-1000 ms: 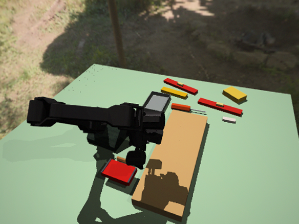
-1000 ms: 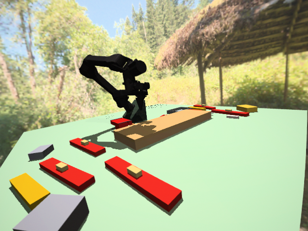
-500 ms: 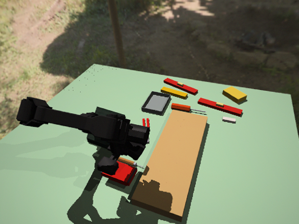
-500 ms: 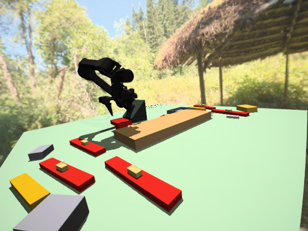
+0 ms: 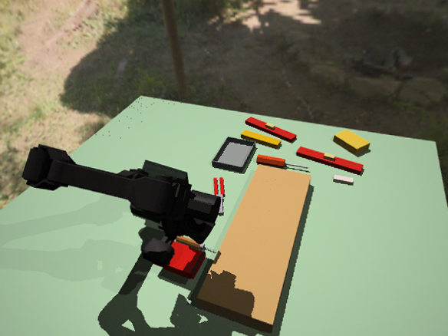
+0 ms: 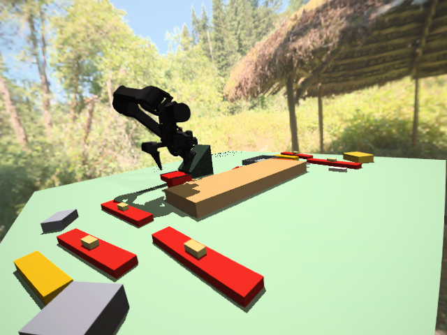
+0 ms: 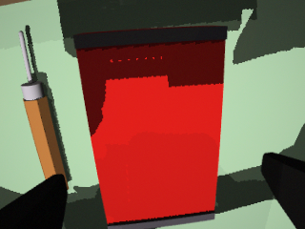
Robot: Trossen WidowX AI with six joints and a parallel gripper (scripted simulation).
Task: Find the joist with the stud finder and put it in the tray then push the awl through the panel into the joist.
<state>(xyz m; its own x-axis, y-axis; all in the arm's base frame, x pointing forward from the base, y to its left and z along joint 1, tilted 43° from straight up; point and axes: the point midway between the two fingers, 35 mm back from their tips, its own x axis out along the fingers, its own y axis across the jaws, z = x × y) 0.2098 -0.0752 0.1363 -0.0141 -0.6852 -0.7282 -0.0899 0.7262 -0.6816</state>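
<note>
Right now the red stud finder is 70 mm below my gripper tip and 10 mm ahead of it. From my gripper tip the other things lie so: tray: 500 mm to the left, 100 mm behind, 70 mm below; awl: 80 mm to the left, 70 mm below; grey block: 340 mm to the right, 70 mm below, 50 mm ahead.
</note>
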